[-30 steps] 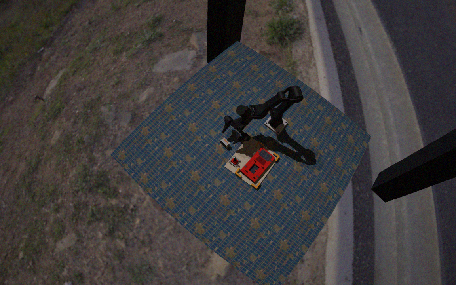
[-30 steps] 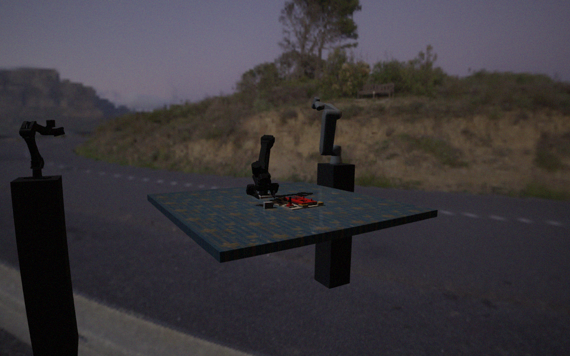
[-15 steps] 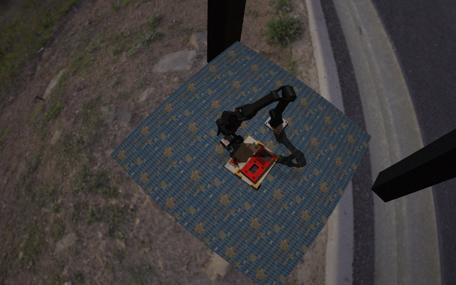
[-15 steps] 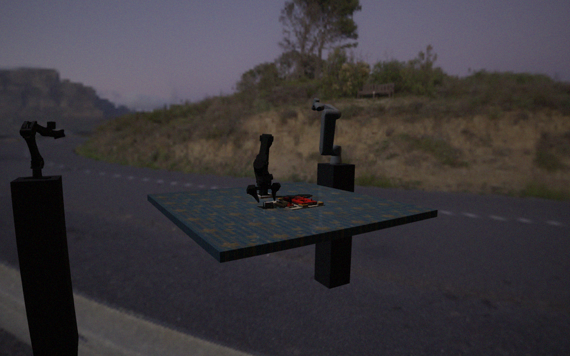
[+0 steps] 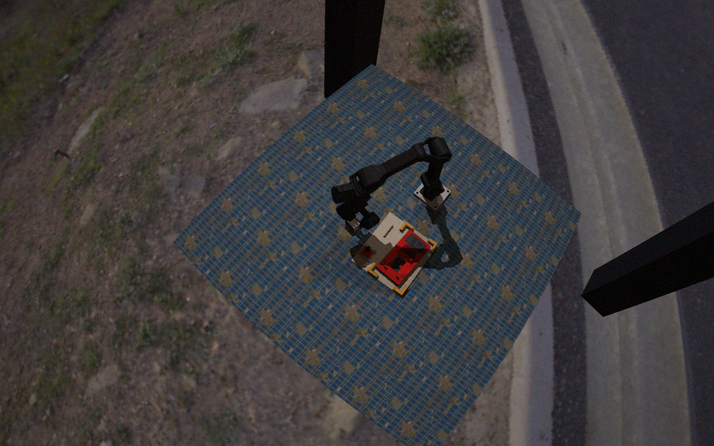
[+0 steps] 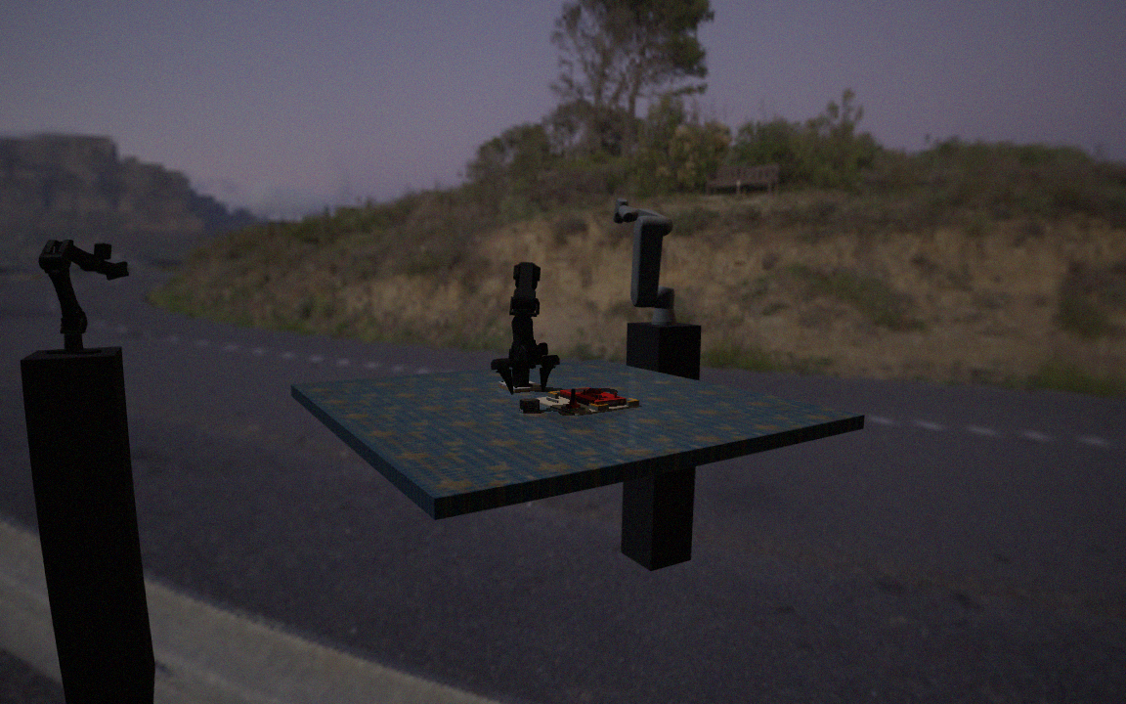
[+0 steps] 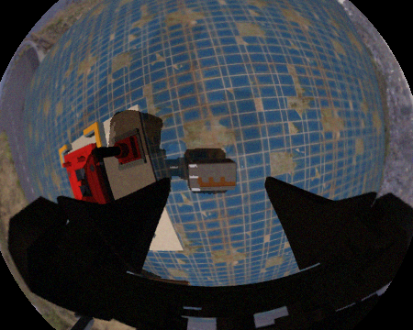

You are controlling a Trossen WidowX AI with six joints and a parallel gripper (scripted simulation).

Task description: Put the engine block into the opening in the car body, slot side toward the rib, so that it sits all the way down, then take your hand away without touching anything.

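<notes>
The engine block is 4 cm below my gripper tip and 1 cm to the left of it. Also, from my gripper tip: beige base plate: 21 cm to the left, 4 cm below, 2 cm behind.
</notes>
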